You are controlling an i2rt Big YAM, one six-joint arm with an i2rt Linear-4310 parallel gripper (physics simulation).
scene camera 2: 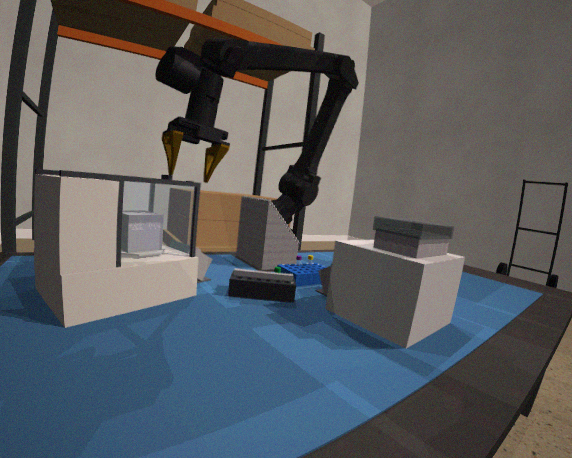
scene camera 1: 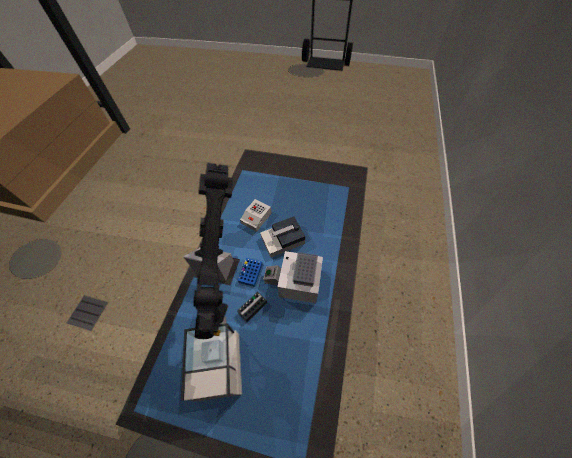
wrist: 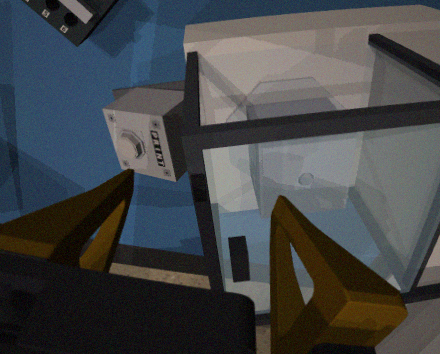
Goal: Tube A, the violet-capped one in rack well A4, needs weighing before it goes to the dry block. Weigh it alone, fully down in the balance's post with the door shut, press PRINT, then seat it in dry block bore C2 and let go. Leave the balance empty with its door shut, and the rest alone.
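Frame: origin at the arm's base, x down, y ahead, z right, level; metres.
Where they show: gripper, fingertip midpoint: [scene camera 2: 188, 178] [scene camera 1: 219, 325] [wrist: 205, 192]; arm's base at its link origin: [scene camera 2: 271, 220].
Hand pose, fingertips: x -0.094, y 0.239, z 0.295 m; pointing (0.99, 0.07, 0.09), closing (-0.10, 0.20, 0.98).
Observation:
Each offset is from my fingertips to the centre of the thing. "spot": to the spot under its first point.
My gripper [scene camera 1: 215, 333] [scene camera 2: 189, 178] [wrist: 205, 192] is open and empty above the balance's edge, one finger beside the chamber and one over its glass. The balance {dx +0.107, dy -0.016, dz +0.085 m} [scene camera 1: 212, 384] [scene camera 2: 130, 282] is a white box with a dark-framed glass chamber. A black handle {spot: dx -0.004, dy -0.034, dz +0.033 m} [wrist: 239, 259] shows on its pane; I cannot tell whether the door is fully shut. The pale post block [scene camera 2: 142, 232] [wrist: 305, 192] inside shows no cap. The PRINT box {spot: dx +0.148, dy -0.068, dz -0.032 m} [wrist: 142, 137] stands beside it. A violet cap {dx +0.187, dy -0.072, dz -0.305 m} [scene camera 2: 299, 258] stands in the blue rack {dx +0.203, dy -0.045, dz -0.316 m} [scene camera 1: 252, 272] [scene camera 2: 302, 275]. The grey dry block [scene camera 1: 306, 270] [scene camera 2: 412, 237] tops a white box.
A black strip holder {dx +0.194, dy +0.037, dz -0.157 m} [scene camera 1: 252, 306] [scene camera 2: 262, 287] with a green cap lies between balance and rack. A yellow cap {dx +0.187, dy -0.076, dz -0.342 m} [scene camera 2: 310, 257] is also in the rack. A small box with a green mark {spot: dx +0.144, dy +0.074, dz -0.318 m} [scene camera 1: 271, 274], a dark-lidded device {dx +0.167, dy +0.041, dz -0.553 m} [scene camera 1: 283, 235] and a white keypad device {dx +0.183, dy -0.155, dz -0.641 m} [scene camera 1: 256, 214] stand farther off.

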